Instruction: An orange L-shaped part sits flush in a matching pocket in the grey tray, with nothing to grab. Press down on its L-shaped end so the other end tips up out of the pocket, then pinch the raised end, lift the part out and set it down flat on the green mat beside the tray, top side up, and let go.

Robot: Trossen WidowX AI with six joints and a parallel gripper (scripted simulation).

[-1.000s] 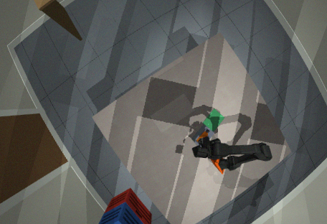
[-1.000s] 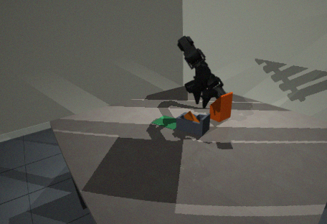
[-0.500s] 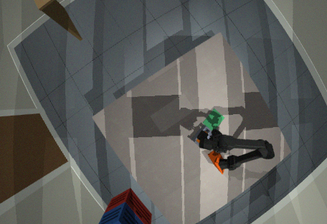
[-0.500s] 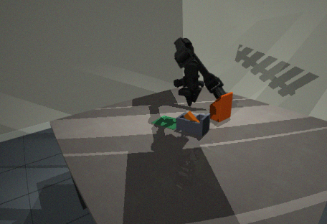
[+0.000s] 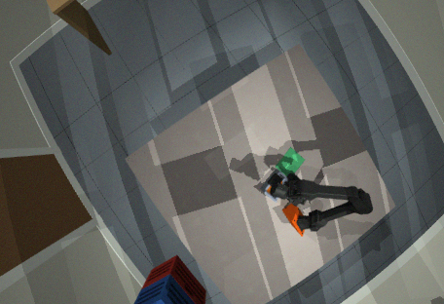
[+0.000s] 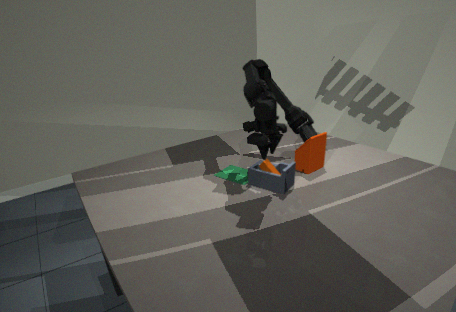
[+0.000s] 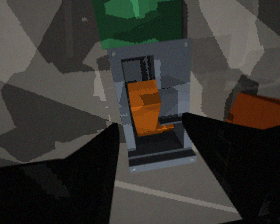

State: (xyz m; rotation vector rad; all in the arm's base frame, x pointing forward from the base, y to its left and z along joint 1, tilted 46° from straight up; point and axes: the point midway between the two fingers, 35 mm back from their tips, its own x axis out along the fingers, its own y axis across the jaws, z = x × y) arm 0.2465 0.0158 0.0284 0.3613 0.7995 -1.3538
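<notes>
My gripper tip is 70 mm above the orange L-shaped part, 30 mm to the right of it and 20 mm past it. From my gripper tip the other things lie so: green mat 140 mm to the right, 130 mm below, 30 mm ahead.
</notes>
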